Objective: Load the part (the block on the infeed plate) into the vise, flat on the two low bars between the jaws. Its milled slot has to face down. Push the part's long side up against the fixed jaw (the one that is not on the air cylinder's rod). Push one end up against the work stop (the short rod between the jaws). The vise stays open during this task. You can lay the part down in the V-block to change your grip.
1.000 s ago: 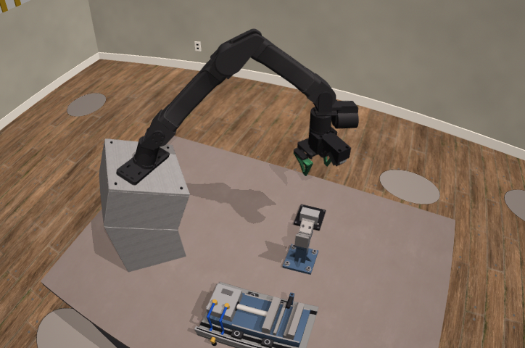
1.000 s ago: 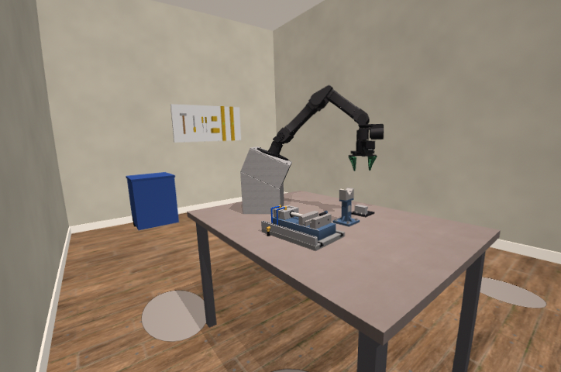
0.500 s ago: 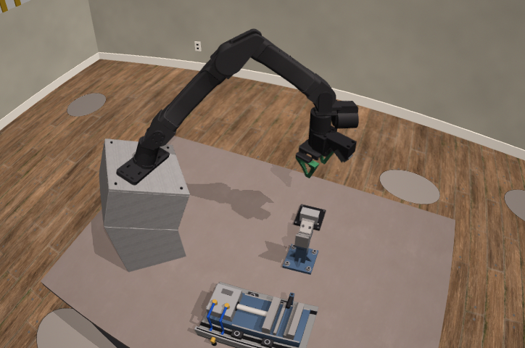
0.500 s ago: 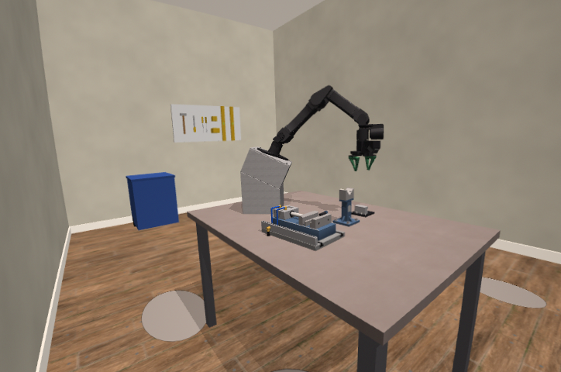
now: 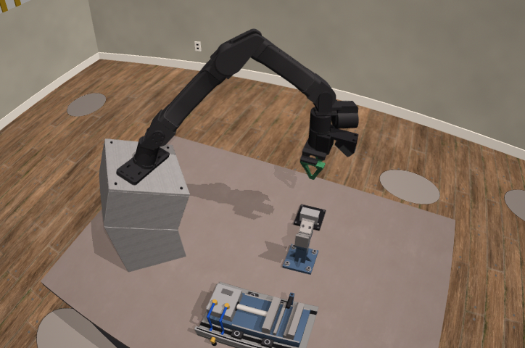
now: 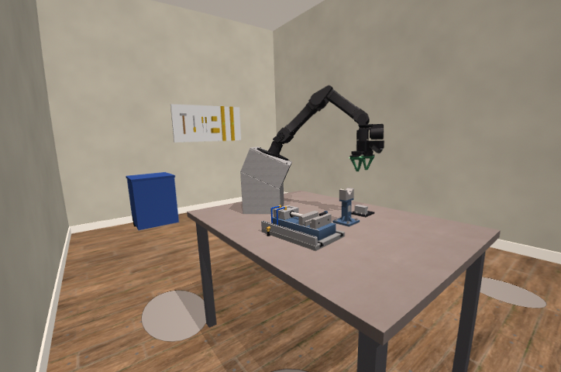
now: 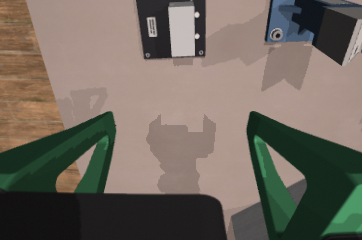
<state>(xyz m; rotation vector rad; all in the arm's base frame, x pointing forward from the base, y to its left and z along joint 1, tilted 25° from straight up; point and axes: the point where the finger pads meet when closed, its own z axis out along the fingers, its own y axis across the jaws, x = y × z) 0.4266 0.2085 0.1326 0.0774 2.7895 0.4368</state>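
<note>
Right now my hand is 10 mm to the right of the part and 210 mm above it. The rest, counted from my hand: black infeed plate 10 mm to the left, 230 mm below; then work stop rod 60 mm ahead, 370 mm to the right, 150 mm below; then piston rod 30 mm behind, 420 mm to the right, 160 mm below.
</note>
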